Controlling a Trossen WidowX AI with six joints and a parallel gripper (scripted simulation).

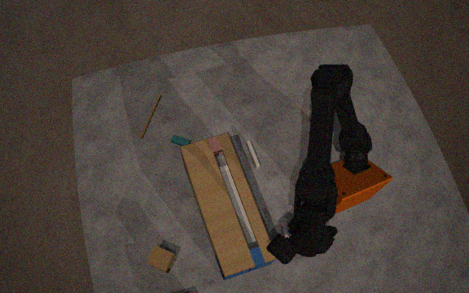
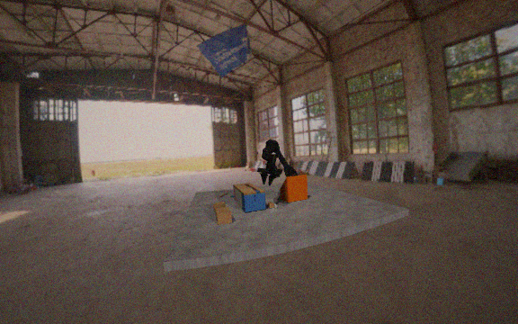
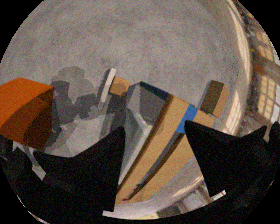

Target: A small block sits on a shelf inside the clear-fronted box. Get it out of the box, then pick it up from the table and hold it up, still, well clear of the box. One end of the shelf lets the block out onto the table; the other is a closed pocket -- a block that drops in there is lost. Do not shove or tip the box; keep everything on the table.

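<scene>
The brown block is 14 cm below my gripper tip, 2 cm behind it and 1 cm to the left of it. Also, from my gripper tip: orange stick 56 cm to the right, 21 cm ahead, 16 cm below.
</scene>
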